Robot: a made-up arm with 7 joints.
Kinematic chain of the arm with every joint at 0, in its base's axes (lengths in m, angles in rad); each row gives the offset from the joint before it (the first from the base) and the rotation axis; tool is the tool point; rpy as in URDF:
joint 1: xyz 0 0 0.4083 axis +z
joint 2: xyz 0 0 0 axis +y
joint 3: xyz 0 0 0.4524 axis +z
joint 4: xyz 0.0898 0 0 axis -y
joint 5: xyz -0.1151 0 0.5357 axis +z
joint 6: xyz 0 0 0 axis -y
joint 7: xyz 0.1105 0 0 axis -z
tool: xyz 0 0 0 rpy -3.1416 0 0
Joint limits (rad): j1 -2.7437..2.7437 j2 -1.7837..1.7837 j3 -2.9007..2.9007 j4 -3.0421..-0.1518 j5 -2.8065..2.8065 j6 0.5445..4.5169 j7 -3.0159..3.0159
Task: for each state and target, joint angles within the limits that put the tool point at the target. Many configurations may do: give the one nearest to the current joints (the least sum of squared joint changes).
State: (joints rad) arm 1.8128 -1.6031 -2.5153 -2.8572 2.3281 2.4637 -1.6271
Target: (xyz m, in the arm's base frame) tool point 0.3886 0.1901 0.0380
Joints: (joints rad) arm 1.9770 -1.7620 -2.1802 -2.3816 2.2999 2.2867 -1.6271
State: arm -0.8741 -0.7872 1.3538 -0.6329 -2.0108 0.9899 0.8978
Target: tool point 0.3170 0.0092 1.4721
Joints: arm -1.0486 -0.0055 1.1805 -0.5665 -2.0619 1.1709 0.8978
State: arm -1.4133 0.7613 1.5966 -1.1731 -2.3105 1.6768 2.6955
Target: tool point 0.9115 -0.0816 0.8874
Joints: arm -0.8586 0.9027 1.5154 -1.1592 -2.3091 1.6218 2.6955
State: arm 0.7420 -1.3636 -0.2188 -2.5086 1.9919 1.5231 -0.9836
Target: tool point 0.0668 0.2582 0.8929
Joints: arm 0.8784 -1.1328 0.1853 -2.5431 1.9886 1.4540 -0.9836
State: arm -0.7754 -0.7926 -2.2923 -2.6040 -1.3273 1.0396 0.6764
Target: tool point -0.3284 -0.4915 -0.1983
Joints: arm 0.0013 -1.7202 -2.3610 -1.7959 -1.4068 1.2079 0.6764
